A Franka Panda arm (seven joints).
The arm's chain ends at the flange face. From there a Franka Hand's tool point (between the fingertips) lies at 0.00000 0.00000 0.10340 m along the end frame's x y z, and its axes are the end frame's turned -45 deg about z.
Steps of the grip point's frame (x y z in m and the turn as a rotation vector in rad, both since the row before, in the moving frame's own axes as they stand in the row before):
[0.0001, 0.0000, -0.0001, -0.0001, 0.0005, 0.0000]
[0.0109, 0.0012, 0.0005, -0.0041, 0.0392, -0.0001]
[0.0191, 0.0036, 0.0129, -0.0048, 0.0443, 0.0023]
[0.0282, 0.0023, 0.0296, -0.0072, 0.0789, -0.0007]
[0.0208, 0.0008, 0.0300, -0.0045, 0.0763, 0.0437]
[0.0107, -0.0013, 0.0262, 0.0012, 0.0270, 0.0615]
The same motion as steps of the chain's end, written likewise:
[0.0000, 0.0000, -0.0001, 0.0003, 0.0004, 0.0000]
[0.0054, -0.0043, 0.0006, 0.0248, 0.0306, -0.0001]
[0.0125, -0.0081, 0.0130, 0.0279, 0.0347, 0.0023]
[0.0153, -0.0131, 0.0299, 0.0507, 0.0609, -0.0007]
[0.0093, -0.0090, 0.0303, 0.0508, 0.0571, 0.0437]
[0.0047, -0.0065, 0.0262, 0.0199, 0.0182, 0.0615]

